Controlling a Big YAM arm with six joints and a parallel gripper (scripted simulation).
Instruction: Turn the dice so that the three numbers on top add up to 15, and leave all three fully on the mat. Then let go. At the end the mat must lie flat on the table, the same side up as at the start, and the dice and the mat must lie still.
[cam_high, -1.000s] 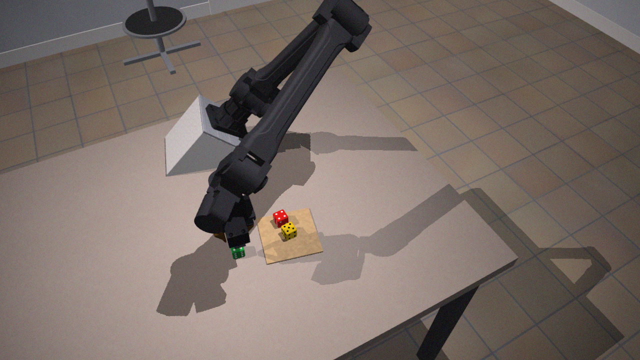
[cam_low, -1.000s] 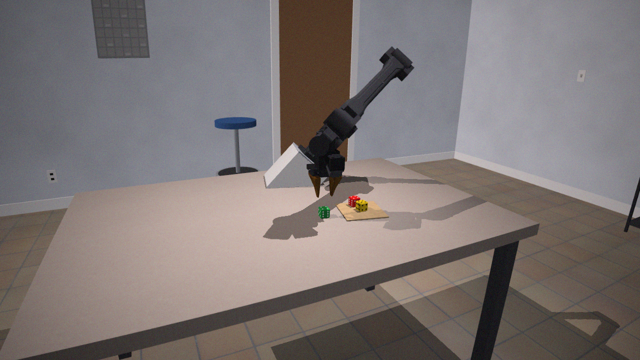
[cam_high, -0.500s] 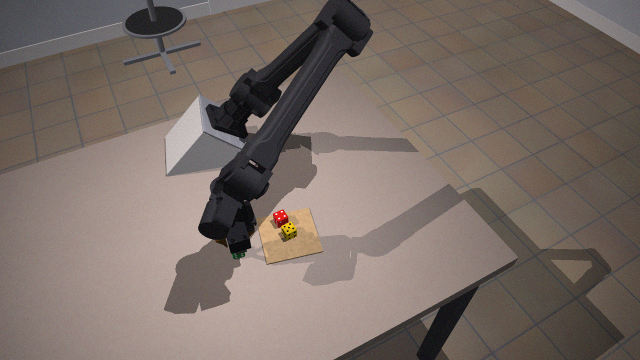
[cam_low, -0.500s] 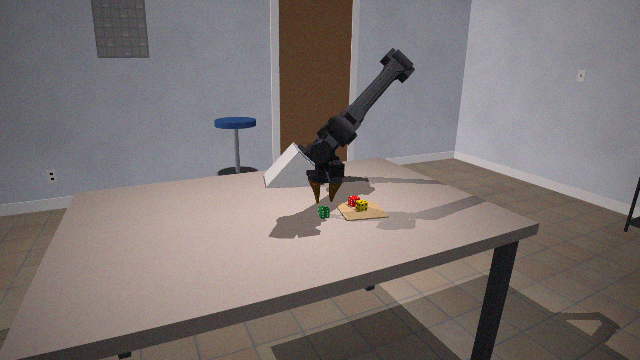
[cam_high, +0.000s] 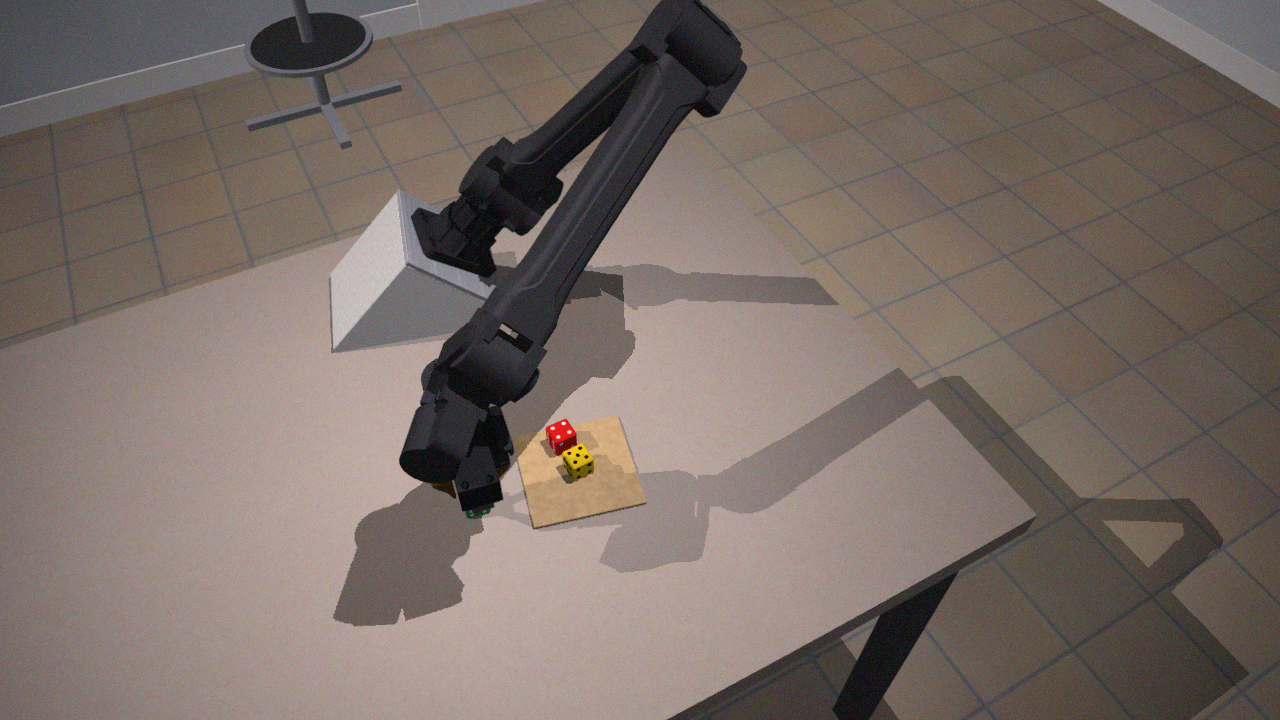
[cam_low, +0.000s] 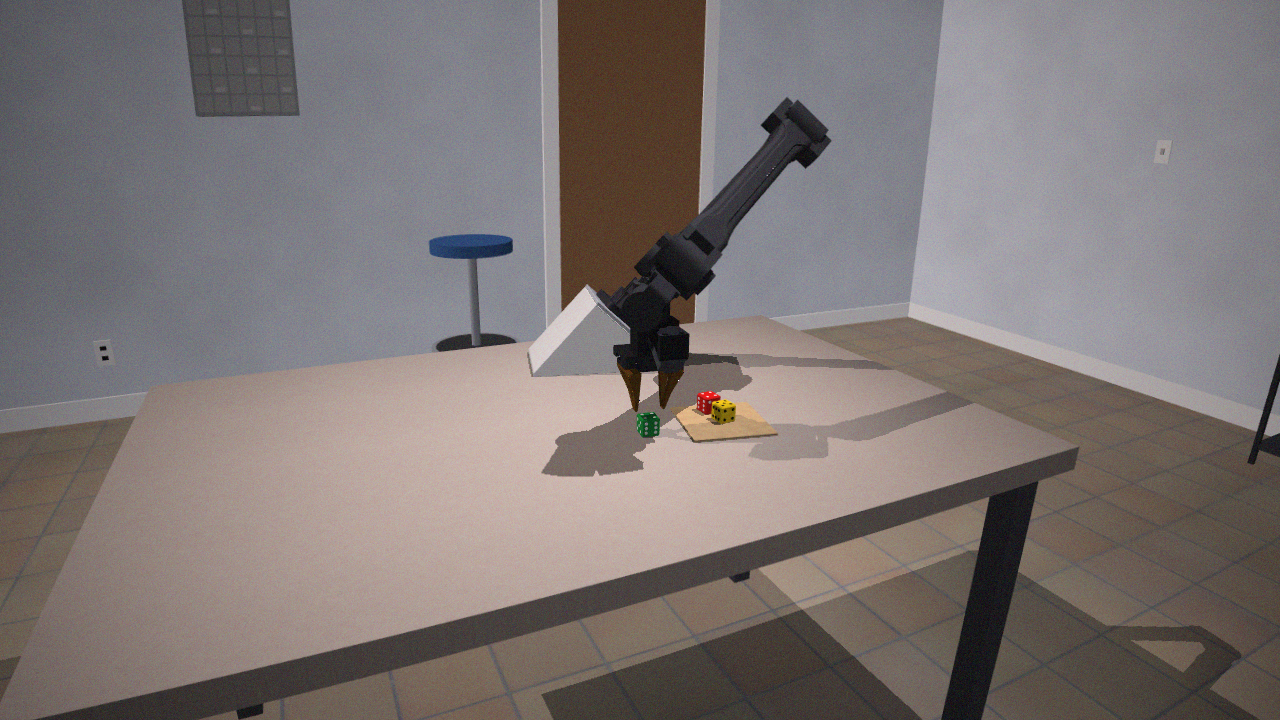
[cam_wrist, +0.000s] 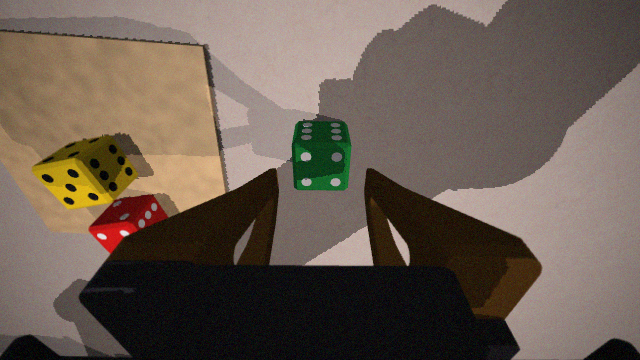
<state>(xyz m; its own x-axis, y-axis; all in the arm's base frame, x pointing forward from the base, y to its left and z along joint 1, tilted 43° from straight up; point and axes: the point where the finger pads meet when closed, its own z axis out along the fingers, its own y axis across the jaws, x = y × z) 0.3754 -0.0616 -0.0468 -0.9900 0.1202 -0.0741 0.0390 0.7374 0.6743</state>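
Right now my hand is 40 mm above the green die. From my hand the other things lie so: yellow die: 130 mm to the left, 30 mm below, 10 mm behind; tan mat: 130 mm to the left, 50 mm below, 10 mm behind; red die: 130 mm to the left, 50 mm behind, 30 mm below.
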